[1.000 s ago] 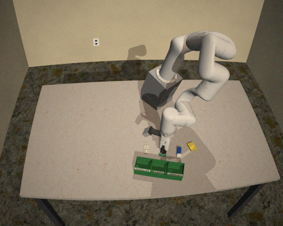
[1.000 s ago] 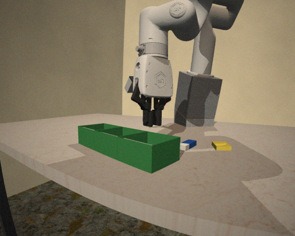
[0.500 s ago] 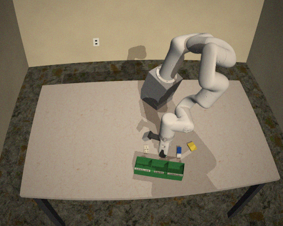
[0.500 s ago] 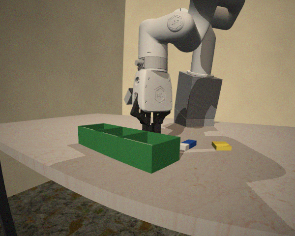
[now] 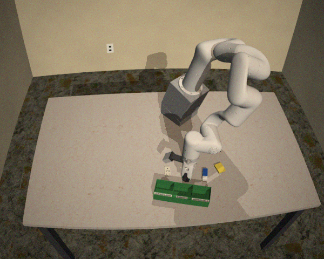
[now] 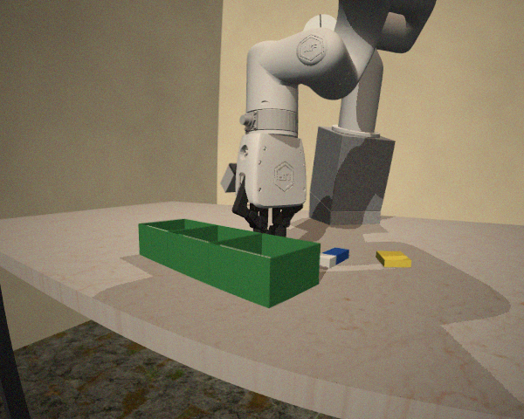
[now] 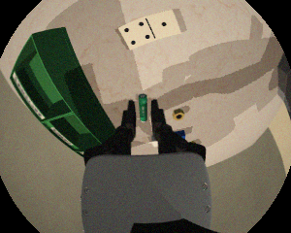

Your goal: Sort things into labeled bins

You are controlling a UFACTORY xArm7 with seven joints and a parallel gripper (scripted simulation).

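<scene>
Now: the green stick 2 cm below my hand. The rest, counted from my hand: brown piece: 5 cm behind, 3 cm to the left, 2 cm below; then white domino: 9 cm to the right, 3 cm behind, 2 cm below; then blue-and-white block: 9 cm to the left, 2 cm below, 2 cm behind.
</scene>
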